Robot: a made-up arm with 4 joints. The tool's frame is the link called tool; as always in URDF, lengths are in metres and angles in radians. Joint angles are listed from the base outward. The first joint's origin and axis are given. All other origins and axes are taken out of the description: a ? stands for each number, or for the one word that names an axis. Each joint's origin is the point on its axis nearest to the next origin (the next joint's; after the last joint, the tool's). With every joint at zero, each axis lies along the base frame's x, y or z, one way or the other. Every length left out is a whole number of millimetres.
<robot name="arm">
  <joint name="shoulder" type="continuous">
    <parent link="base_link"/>
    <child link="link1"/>
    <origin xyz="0 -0.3 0.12" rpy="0 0 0"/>
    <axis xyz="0 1 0"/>
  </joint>
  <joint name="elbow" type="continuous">
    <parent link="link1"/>
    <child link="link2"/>
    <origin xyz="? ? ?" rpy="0 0 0"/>
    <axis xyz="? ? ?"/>
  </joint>
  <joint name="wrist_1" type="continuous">
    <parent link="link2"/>
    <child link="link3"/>
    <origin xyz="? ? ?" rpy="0 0 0"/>
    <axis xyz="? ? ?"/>
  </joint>
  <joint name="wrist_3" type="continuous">
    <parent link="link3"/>
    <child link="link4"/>
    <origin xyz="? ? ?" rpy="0 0 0"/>
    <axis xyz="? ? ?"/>
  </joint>
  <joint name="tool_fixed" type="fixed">
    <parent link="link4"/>
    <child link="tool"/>
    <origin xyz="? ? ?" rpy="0 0 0"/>
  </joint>
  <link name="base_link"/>
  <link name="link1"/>
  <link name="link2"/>
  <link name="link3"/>
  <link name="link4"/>
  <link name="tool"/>
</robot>
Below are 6 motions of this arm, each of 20 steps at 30 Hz.
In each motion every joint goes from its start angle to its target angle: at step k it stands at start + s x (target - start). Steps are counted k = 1, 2, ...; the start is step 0. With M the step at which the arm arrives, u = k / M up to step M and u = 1 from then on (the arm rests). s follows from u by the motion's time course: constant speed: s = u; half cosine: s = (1 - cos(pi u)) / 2; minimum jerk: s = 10 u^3 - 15 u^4 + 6 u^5.
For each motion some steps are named. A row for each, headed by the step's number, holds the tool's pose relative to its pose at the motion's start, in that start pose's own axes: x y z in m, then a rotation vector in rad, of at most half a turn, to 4 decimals.
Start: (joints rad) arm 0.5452 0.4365 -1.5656 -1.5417
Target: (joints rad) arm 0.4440 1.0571 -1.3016 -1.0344
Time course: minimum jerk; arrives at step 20
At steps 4, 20:
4: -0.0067 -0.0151 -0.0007 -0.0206 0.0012 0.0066
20: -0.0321 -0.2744 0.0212 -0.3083 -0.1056 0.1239

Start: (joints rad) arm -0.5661 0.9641 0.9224 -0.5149
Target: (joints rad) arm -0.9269 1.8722 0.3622 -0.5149
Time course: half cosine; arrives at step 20
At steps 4, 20:
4: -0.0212 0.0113 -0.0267 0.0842 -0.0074 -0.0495
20: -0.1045 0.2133 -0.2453 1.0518 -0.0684 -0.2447

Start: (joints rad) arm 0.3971 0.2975 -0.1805 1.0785
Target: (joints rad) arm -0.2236 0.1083 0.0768 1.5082
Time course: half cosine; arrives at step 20
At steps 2, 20:
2: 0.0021 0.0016 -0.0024 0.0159 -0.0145 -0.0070
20: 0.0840 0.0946 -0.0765 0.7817 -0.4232 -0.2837

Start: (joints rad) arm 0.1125 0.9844 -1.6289 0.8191
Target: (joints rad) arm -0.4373 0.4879 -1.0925 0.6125
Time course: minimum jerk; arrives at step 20
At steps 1, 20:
1: 0.0000 -0.0001 0.0001 0.0004 -0.0010 -0.0004
20: -0.0299 -0.0258 0.0746 0.2471 -1.0116 -0.2202

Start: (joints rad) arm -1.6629 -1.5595 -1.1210 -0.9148
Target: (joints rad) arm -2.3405 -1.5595 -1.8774 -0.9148
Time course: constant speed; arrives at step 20
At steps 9, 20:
9: 0.0299 0.1070 -0.0518 0.4445 -0.0294 -0.0845
20: 0.0937 0.2251 -0.0669 0.9915 -0.1093 -0.0496

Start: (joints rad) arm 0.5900 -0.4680 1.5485 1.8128
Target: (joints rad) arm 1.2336 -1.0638 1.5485 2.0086
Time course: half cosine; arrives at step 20
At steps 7, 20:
7: -0.0083 0.0658 -0.0214 -0.1680 0.0452 0.1109
20: -0.0851 0.1825 -0.1564 -0.5855 0.2556 0.3958

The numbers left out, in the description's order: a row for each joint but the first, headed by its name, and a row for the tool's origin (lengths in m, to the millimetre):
elbow: xyz -0.14 0 -0.03, axis 1 0 0
wrist_1: xyz 0 -0.34 0.09, axis 0 -1 0
wrist_3: xyz -0.11 0 -0.11, axis 0 0 -1
tool: xyz 0.07 -0.05 0

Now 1 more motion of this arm.
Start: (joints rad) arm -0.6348 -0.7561 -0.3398 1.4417
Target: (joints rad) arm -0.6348 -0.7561 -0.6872 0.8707
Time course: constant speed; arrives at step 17
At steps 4, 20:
4: 0.0050 0.0014 0.0118 -0.0802 0.0160 0.1343
20: 0.0119 0.0147 0.0417 -0.3223 0.1418 0.5652

